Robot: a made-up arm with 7 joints.
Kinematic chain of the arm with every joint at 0, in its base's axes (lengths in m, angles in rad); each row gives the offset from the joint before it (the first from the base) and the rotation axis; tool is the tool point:
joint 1: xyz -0.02 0.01 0.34 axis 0 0.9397 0.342
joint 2: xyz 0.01 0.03 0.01 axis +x
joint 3: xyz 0 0 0.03 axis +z
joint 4: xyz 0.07 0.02 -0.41 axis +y
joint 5: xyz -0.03 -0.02 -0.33 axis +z
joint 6: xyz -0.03 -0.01 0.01 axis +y
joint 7: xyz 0.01 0 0 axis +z
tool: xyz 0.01 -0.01 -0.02
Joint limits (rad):
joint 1: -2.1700..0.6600
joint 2: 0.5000..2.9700
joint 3: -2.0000..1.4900
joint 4: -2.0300..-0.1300
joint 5: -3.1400..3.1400
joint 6: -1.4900..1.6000
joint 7: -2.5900..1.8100
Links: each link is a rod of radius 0.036 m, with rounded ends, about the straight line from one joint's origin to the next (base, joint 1, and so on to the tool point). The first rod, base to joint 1, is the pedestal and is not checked.
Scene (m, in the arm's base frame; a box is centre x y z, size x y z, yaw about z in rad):
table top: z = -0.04
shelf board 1: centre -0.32 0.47 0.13 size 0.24 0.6 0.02 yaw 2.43
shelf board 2: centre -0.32 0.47 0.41 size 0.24 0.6 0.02 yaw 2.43
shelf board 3: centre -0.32 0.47 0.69 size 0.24 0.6 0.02 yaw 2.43
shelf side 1: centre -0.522 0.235 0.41 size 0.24 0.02 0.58 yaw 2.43
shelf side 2: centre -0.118 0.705 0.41 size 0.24 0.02 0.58 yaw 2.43
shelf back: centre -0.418 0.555 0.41 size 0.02 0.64 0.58 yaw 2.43
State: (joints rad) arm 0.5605 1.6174 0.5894 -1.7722 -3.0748 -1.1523 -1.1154
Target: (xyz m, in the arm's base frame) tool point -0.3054 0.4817 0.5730
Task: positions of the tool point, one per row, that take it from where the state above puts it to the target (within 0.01 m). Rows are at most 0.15 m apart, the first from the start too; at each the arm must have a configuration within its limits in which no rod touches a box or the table.
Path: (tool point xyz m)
1: 0.2973 0.4003 0.5318
2: 0.2392 0.3781 0.6190
3: 0.1575 0.3670 0.6748
4: 0.0679 0.3678 0.6946
5: -0.0140 0.3793 0.6797
6: -0.0752 0.3981 0.6373
7: -0.1071 0.4196 0.5783
8: -0.1069 0.4386 0.5156
9: -0.1537 0.4604 0.5279
10: -0.2032 0.4751 0.5415
11: -0.2542 0.4823 0.5566
12: -0.3054 0.4817 0.5730

